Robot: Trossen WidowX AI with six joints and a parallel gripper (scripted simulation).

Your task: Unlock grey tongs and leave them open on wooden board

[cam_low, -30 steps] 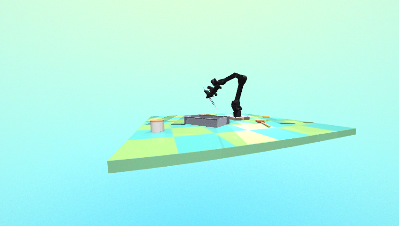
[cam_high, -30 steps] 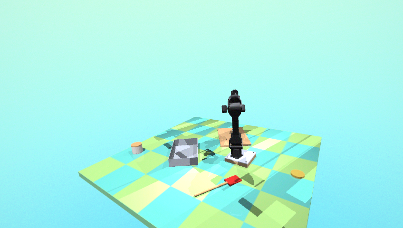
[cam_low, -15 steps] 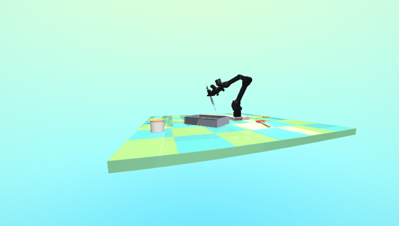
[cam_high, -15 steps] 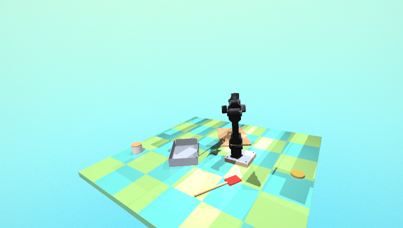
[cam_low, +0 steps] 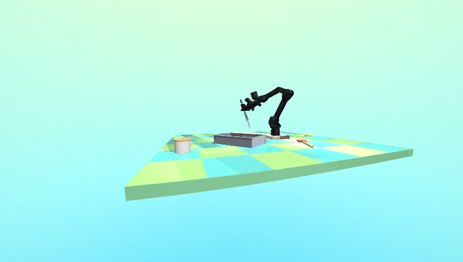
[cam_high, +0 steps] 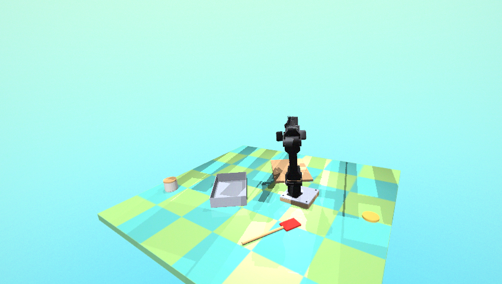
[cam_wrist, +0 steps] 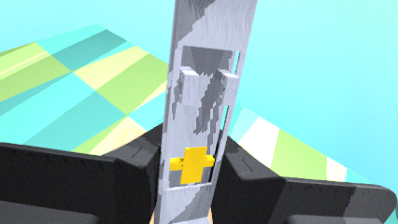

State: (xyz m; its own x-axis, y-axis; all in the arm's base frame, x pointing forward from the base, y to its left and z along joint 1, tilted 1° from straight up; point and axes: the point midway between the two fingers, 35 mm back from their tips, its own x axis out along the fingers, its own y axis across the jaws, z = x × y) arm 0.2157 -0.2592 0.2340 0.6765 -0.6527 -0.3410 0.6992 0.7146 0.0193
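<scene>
Right now my gripper tip is 2 cm past the yellow lock piece, 2 cm to the right of it and 2 cm below it. From my gripper tip the other things lie so: lidded canister (41 cm ahead, 69 cm to the left, 21 cm below); wooden board (24 cm below); grey roasting tin (8 cm ahead, 47 cm to the left, 22 cm below).
</scene>
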